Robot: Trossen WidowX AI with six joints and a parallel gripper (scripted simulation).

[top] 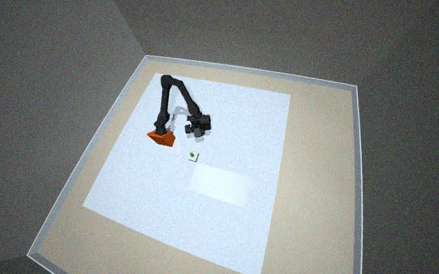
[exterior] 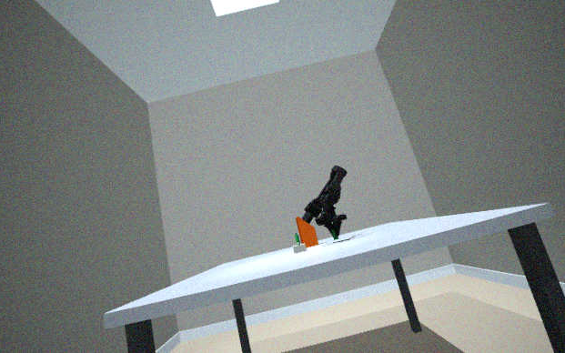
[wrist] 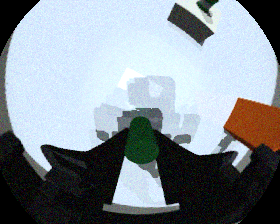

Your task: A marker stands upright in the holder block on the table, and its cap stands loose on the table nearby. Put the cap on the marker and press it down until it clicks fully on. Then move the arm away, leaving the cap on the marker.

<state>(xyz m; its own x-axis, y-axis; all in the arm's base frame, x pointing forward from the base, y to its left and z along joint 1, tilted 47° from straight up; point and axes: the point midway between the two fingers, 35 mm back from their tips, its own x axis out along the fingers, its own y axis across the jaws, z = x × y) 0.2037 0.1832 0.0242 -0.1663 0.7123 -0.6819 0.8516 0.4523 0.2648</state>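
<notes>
My gripper tip is now 3 cm short of the holder block, 19 cm to the left of it and 1 cm above it. Also, from my gripper tip: green cap: 1 cm above.
</notes>
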